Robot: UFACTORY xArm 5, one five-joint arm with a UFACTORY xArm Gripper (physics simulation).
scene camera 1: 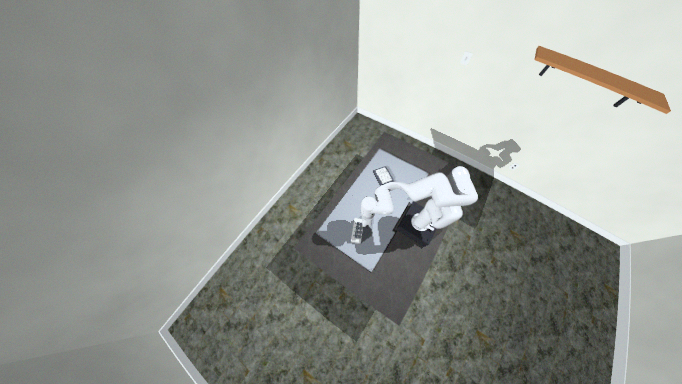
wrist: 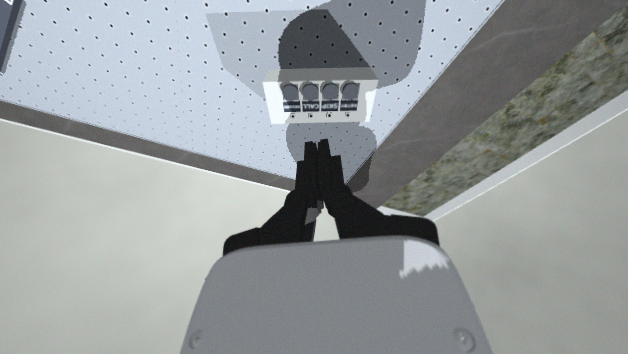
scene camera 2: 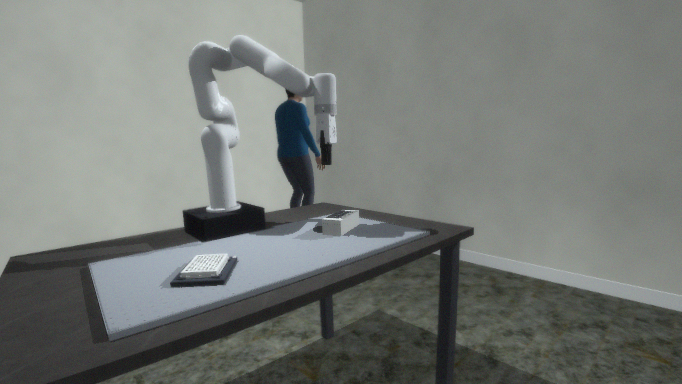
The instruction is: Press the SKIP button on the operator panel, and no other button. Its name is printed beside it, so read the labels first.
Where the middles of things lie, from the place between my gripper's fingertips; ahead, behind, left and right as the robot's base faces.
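Scene:
White well plate [scene camera 2: 202, 266]: far to the right of my hand, a fair way ahead of it and a fair way below it. Operator panel [scene camera 2: 339, 225]: 4 cm ahead of my hand, 3 cm to the left of it and 20 cm below it. Going by their middles, the operator panel is the nearest to my hand of the things named here.

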